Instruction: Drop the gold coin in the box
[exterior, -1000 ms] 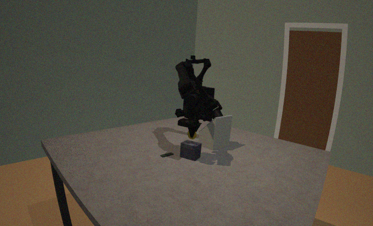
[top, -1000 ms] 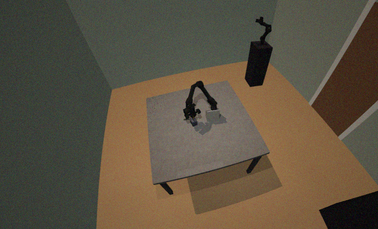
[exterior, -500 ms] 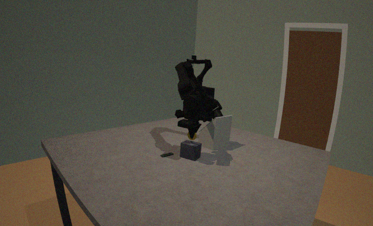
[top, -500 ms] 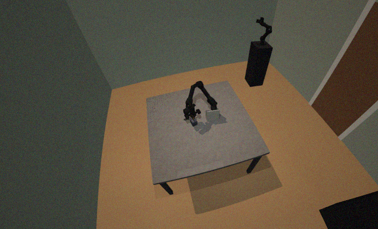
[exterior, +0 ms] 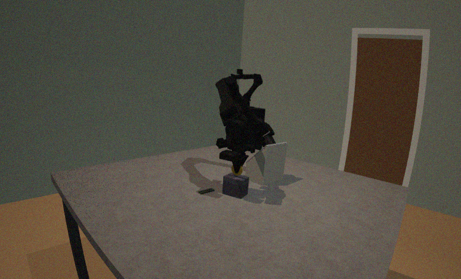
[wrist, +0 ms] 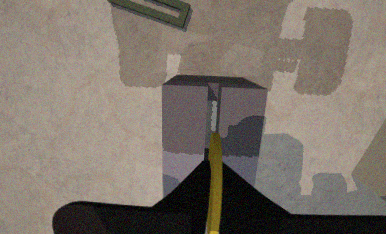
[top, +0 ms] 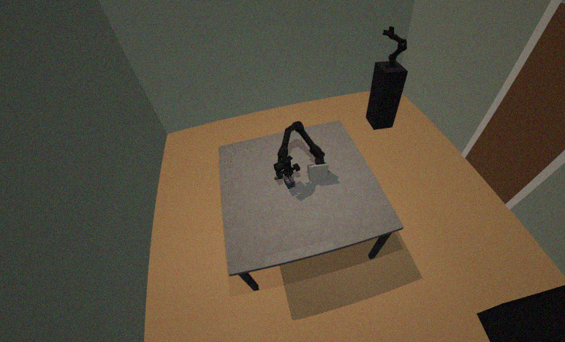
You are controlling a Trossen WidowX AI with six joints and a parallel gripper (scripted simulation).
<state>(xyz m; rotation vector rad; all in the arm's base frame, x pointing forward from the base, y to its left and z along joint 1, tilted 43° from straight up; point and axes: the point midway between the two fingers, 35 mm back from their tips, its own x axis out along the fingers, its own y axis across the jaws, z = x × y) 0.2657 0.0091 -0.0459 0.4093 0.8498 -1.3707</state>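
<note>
Right now the gold coin is 10 mm above my gripper tip.
</note>
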